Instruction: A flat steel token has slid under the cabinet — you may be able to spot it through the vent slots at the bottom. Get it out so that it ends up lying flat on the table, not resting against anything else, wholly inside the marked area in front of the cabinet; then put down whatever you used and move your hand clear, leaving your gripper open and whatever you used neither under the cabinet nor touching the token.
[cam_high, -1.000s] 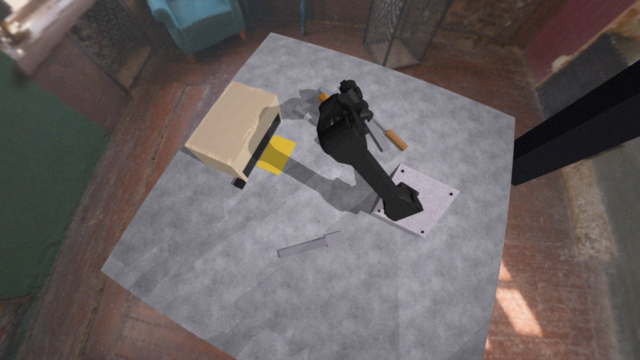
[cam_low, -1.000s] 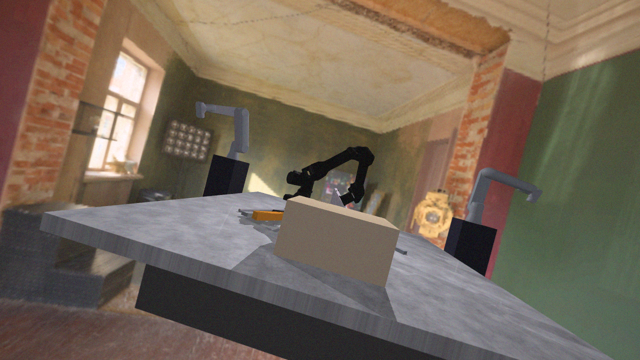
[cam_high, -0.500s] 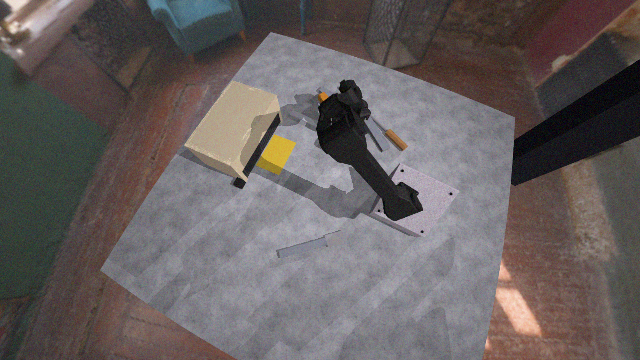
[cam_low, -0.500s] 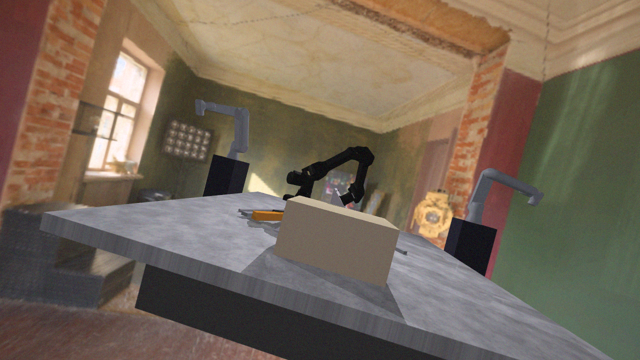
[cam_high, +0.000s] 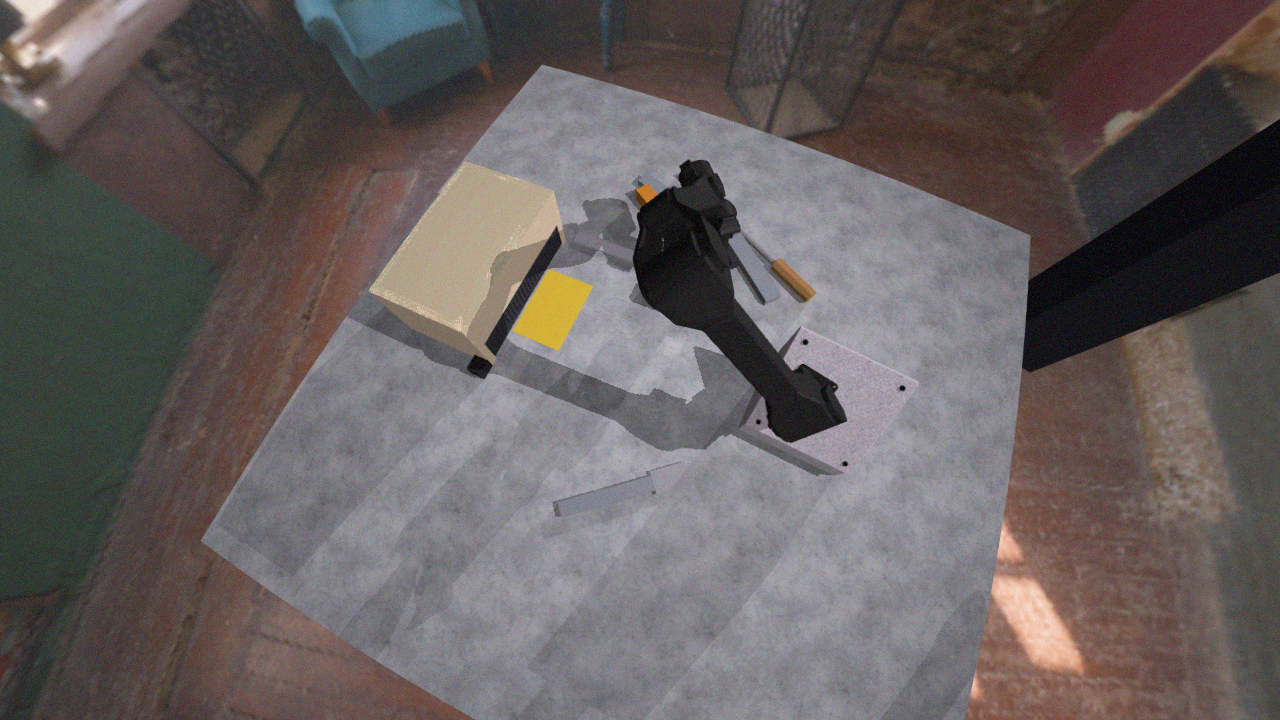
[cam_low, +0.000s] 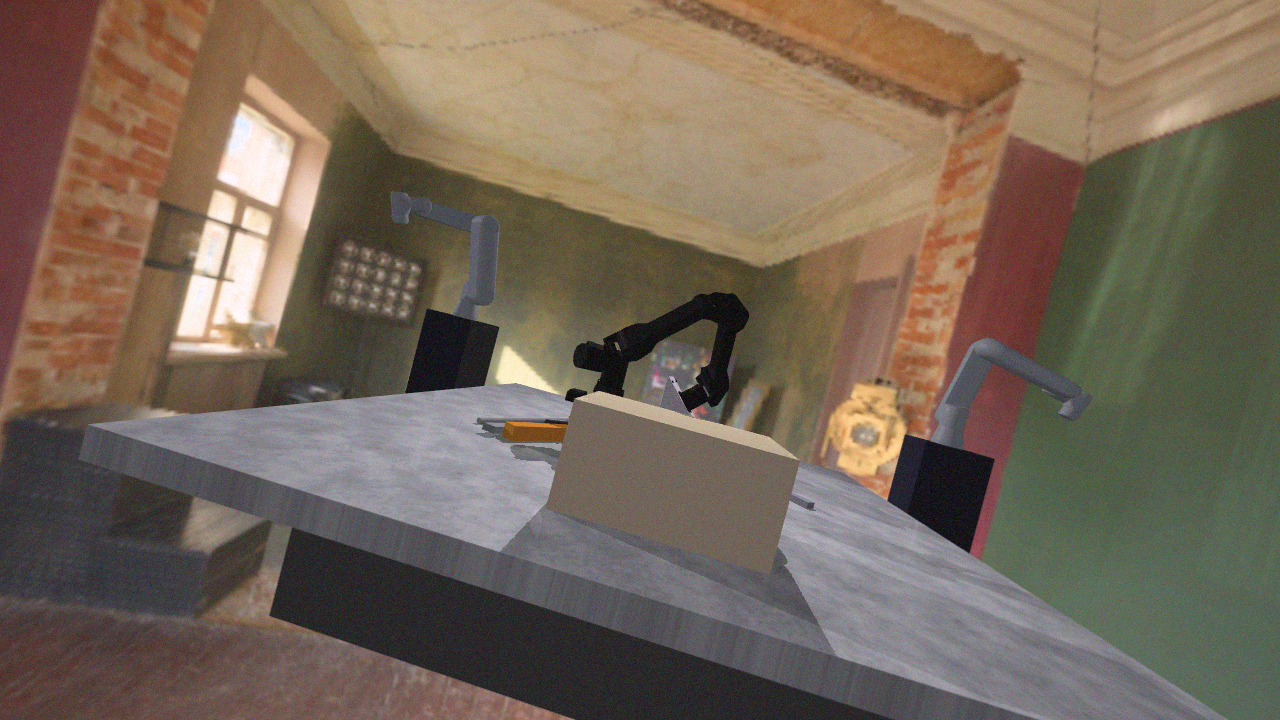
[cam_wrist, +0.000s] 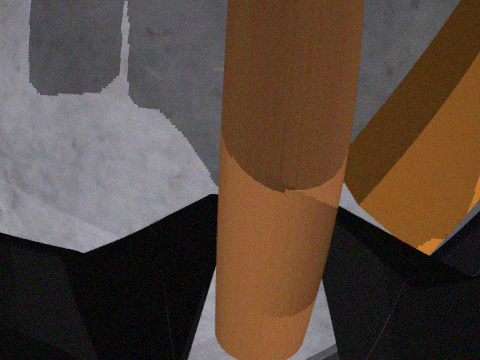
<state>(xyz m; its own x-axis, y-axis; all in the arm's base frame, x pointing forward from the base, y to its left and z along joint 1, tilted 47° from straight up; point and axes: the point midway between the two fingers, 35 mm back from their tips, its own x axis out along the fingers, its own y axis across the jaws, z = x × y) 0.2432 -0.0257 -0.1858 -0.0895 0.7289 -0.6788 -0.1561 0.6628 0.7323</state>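
Now: gripper tip 80 mm to the left of the grey bar and 80 mm past it. From my gripper tip the other things lie so: flat grey token (310 mm ahead, 180 mm to the left, 10 mm below); orange bar (110 mm ahead, 80 mm to the right, 10 mm above); black-handled tool (110 mm to the right, 30 mm ahead).
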